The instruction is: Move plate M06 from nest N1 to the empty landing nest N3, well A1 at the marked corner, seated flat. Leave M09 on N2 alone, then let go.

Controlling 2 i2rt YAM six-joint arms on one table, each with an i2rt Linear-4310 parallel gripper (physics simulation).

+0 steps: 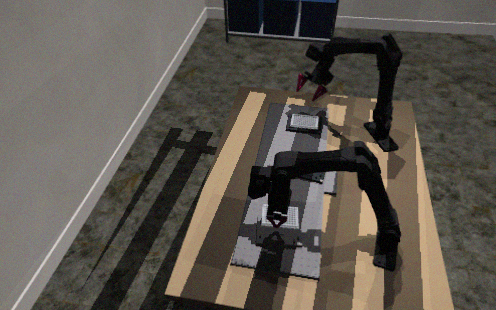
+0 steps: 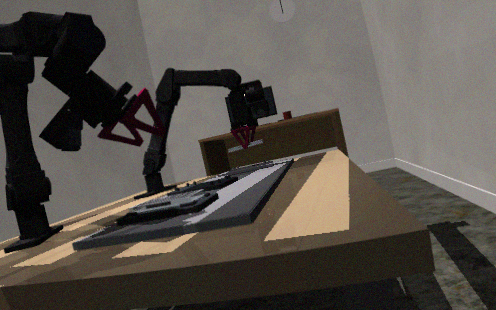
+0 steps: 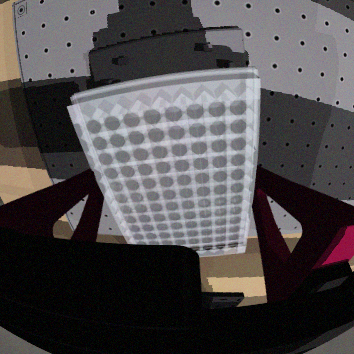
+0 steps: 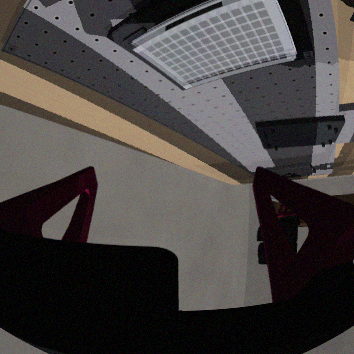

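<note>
My left gripper (image 1: 276, 219) (image 2: 244, 135) (image 3: 176, 173) is shut on plate M06 (image 1: 292, 217) (image 2: 247, 145) (image 3: 175, 151), a clear well plate, gripped by its long sides. It holds the plate level, well above the dark nest N1 (image 1: 290, 238) (image 3: 165, 53). Plate M09 (image 1: 304, 121) (image 2: 170, 201) (image 4: 218, 38) sits on nest N2 at the far end of the grey breadboard (image 1: 305, 264). The empty dark nest N3 (image 1: 317, 177) (image 4: 298, 131) lies between them, partly hidden by the left arm. My right gripper (image 1: 311, 87) (image 2: 145, 135) (image 4: 174, 175) is open and empty, high beyond the table's far edge.
The breadboard lies along a wooden table (image 1: 216, 215) (image 2: 323, 197). A shelf with blue bins (image 1: 280, 15) stands on the floor behind. A wooden bench (image 2: 290, 138) with a small red object (image 2: 287, 114) stands beyond the table.
</note>
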